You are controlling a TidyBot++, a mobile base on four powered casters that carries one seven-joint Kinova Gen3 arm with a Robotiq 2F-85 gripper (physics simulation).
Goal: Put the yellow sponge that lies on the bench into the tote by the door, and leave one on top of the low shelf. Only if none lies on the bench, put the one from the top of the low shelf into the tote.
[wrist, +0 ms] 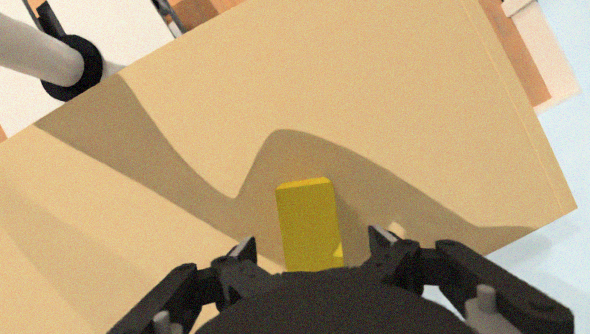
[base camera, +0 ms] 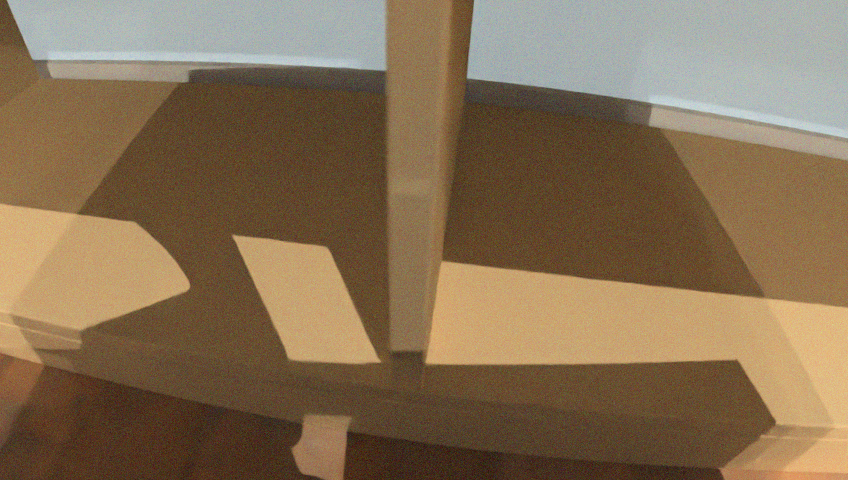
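Pixels of known places: gripper, fingertip midpoint: (wrist: 312,243); arm's base, origin of the base link: (wrist: 67,67).
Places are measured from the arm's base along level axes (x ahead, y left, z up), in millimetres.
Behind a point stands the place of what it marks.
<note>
A yellow sponge (wrist: 306,222) {x 538, y 314, z 276 mm} lies flat on the pale wooden top of the low shelf (wrist: 360,70) {x 449, y 443, z 214 mm} (base camera: 410,178) {x 262, y 5, z -159 mm} in the wrist view. Its near end is hidden behind the gripper's body. My gripper (wrist: 312,243) {x 553, y 309, z 279 mm} is open. Its fingertips are apart, one to the left and one to the right of the sponge as seen from above, with a gap on each side. The height between fingertips and sponge is hard to tell. The base camera view shows the shelf's open front with an upright divider. The bench and the tote do not show.
The shelf meets the pale blue wall (wrist: 560,285) {x 736, y 481, z 239 mm} (base camera: 595,47) {x 648, y -200, z -249 mm} at its back. Part of my arm (wrist: 40,50) {x 31, y 34, z 84 mm} and the white base show beyond the shelf's front edge at the upper left of the wrist view. Brown wooden floor (base camera: 178,440) {x 251, y 176, z -397 mm} runs below the shelf front.
</note>
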